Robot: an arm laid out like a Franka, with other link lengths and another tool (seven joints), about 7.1 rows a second.
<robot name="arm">
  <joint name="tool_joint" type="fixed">
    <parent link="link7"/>
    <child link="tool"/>
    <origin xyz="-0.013 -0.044 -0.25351" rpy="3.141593 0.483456 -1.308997"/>
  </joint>
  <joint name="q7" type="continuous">
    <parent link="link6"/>
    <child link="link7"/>
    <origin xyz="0.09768 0 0"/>
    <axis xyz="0 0 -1"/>
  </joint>
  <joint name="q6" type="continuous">
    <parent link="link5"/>
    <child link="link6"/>
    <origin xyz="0 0 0"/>
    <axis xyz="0 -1 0"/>
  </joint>
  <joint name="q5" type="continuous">
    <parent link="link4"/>
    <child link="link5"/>
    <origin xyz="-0.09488 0 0.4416"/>
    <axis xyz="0 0 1"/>
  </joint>
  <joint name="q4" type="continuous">
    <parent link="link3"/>
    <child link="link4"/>
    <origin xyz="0.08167 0 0"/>
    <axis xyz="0 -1 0"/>
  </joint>
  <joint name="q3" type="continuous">
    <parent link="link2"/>
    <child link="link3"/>
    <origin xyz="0 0 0.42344"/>
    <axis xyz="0 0 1"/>
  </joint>
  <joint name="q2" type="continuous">
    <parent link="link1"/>
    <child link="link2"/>
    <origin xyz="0 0 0"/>
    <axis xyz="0 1 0"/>
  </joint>
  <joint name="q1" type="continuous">
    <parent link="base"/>
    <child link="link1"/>
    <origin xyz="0 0 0.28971"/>
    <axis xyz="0 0 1"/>
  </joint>
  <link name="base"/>
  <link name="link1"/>
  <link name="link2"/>
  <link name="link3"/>
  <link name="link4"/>
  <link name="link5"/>
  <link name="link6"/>
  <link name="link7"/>
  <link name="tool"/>
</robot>
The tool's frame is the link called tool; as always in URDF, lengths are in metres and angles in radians. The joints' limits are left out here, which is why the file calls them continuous.
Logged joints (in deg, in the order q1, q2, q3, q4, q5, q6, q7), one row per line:
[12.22, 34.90, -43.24, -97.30, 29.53, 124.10, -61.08]
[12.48, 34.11, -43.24, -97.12, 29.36, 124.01, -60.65]
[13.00, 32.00, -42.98, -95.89, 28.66, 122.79, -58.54]
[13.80, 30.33, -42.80, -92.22, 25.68, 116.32, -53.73]
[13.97, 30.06, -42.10, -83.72, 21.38, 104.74, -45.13]
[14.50, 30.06, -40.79, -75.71, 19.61, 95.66, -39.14]
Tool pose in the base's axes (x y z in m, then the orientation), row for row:
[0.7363, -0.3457, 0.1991, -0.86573, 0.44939, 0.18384, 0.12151]
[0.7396, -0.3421, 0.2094, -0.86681, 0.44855, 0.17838, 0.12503]
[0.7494, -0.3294, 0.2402, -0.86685, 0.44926, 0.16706, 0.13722]
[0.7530, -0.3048, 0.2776, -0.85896, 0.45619, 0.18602, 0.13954]
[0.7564, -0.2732, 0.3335, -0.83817, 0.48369, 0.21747, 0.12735]
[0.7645, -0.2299, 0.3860, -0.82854, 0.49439, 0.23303, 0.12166]
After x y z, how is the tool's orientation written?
As a quaternion, x y z w.
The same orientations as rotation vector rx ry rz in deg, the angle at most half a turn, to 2 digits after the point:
[-144.82, 75.17, 30.75]
[-144.71, 74.88, 29.78]
[-143.72, 74.48, 27.70]
[-142.22, 75.53, 30.80]
[-139.74, 80.64, 36.26]
[-138.59, 82.69, 38.98]

